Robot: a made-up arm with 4 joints.
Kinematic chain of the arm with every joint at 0, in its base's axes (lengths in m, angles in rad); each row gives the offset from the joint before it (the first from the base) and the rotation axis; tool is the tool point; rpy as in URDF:
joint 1: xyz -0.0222 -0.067 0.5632 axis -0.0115 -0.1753 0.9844
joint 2: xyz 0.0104 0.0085 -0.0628 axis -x
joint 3: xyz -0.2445 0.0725 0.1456 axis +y
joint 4: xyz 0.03 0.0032 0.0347 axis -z
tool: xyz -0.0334 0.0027 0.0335 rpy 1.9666 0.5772 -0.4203
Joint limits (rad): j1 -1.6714..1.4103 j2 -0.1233..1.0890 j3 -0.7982..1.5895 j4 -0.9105..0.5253
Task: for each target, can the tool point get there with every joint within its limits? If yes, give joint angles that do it. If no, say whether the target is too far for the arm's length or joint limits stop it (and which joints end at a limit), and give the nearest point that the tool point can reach.
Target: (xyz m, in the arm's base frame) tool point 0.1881 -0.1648 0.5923
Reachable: no: joint limits stop it (at a limit: joint 1, joint 4) | nearest point 0.1583 0.0767 0.6111 | short by 0.244 m
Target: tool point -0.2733 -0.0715 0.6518
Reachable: yes | joints 0.6149 0.2667 0.5927 -0.0768
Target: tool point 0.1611 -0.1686 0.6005
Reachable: no: joint limits stop it (at a limit: joint 1, joint 4) | nearest point 0.1476 0.0747 0.6233 | short by 0.245 m
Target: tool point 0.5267 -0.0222 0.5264
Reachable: no: too far | nearest point 0.2249 0.1247 0.5434 | short by 0.336 m
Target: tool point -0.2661 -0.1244 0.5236
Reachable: yes | joints 1.0839 0.7151 1.2159 0.4020
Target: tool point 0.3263 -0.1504 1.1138
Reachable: no: too far | nearest point 0.1090 0.1027 0.7359 | short by 0.504 m
